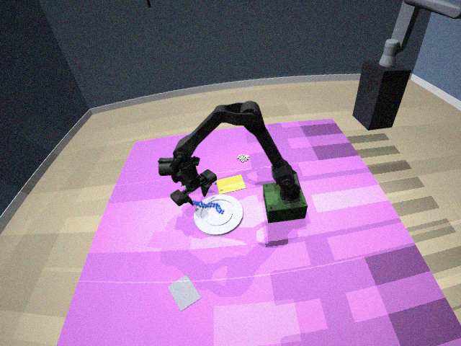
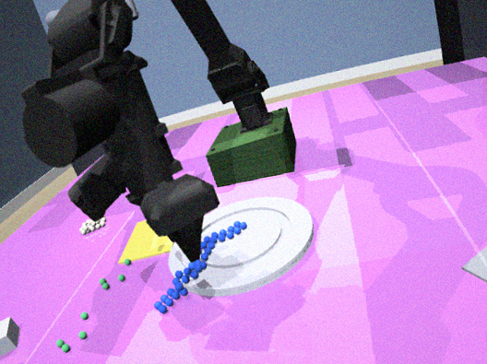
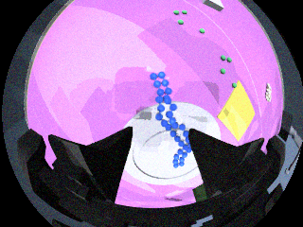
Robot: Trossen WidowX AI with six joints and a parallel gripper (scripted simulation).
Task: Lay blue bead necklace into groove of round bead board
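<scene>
Right now my gripper tip is 70 mm past the round white bead board, 40 mm to the right of it and 40 mm above it. The rest, counted from my gripper tip: yellow sheet: 140 mm behind, 110 mm to the right, 50 mm below; grey tile: 350 mm to the left, 70 mm ahead, 50 mm below; cube: 280 mm to the right, 80 mm ahead, 40 mm below.
</scene>
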